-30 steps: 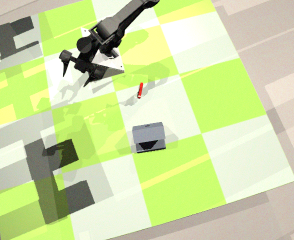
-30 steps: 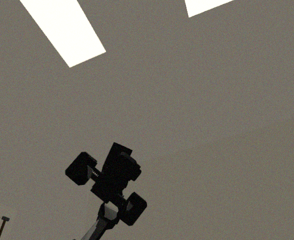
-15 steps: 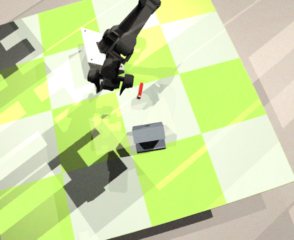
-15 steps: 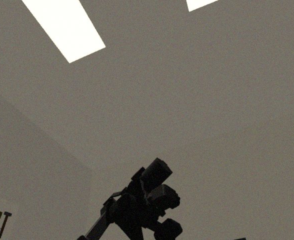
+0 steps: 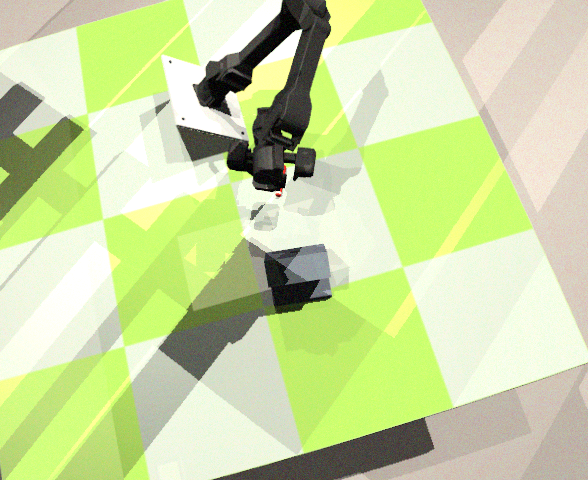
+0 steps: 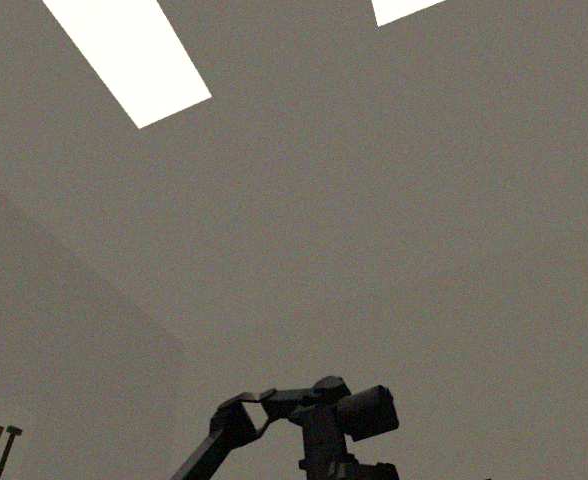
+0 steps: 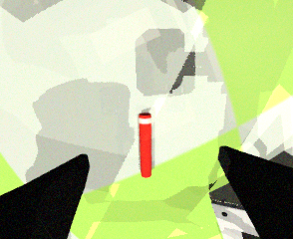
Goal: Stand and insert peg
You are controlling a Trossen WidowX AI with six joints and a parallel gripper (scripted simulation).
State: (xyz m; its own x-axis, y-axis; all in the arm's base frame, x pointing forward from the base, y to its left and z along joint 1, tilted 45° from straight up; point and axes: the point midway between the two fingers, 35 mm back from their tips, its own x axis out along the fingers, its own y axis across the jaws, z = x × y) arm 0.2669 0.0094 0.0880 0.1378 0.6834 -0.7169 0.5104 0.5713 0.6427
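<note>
Right now the red peg is 1 cm behind my gripper tip, 1 cm to the left of it and 7 cm below it. Round my gripper tip: grey sloped panel 21 cm ahead, 4 cm to the right.
</note>
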